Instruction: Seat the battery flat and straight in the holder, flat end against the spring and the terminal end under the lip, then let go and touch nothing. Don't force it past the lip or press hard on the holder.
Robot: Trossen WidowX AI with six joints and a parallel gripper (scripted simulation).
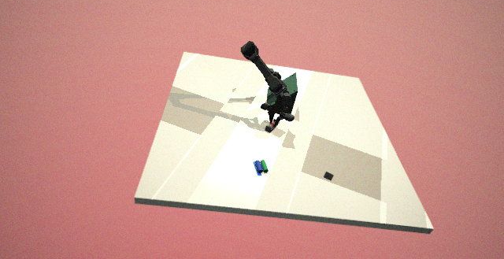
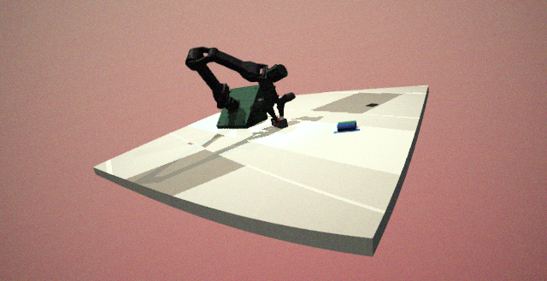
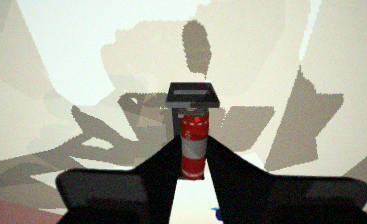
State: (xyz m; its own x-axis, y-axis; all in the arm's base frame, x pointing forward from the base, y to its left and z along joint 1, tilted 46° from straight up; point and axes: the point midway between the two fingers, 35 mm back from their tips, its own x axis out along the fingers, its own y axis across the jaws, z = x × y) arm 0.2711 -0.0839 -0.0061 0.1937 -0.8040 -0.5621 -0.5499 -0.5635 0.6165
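Now: the battery 10 mm above my gripper tip.
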